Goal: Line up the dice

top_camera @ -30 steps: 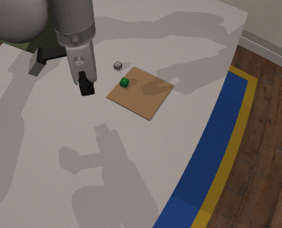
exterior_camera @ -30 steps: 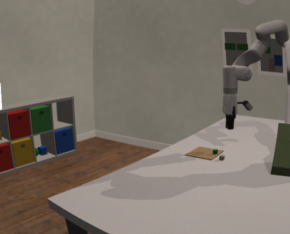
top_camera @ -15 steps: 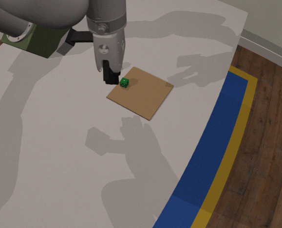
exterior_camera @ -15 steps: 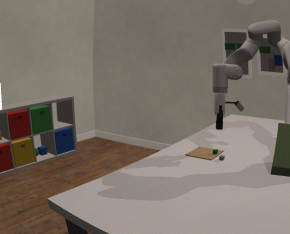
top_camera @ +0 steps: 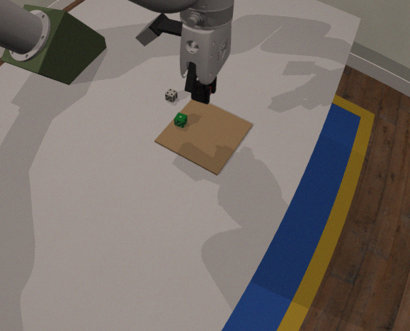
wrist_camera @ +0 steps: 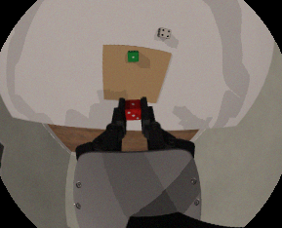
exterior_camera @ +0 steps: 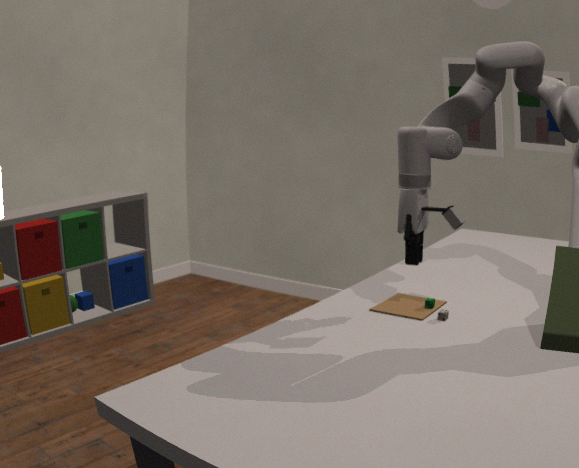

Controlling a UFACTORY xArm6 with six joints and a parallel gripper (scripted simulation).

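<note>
My gripper is now 12 cm above the tan mat. From my hand the other things lie so: red die (1 cm below); green die (5 cm behind, 11 cm below); white die (10 cm behind, 6 cm to the left, 12 cm below).
</note>
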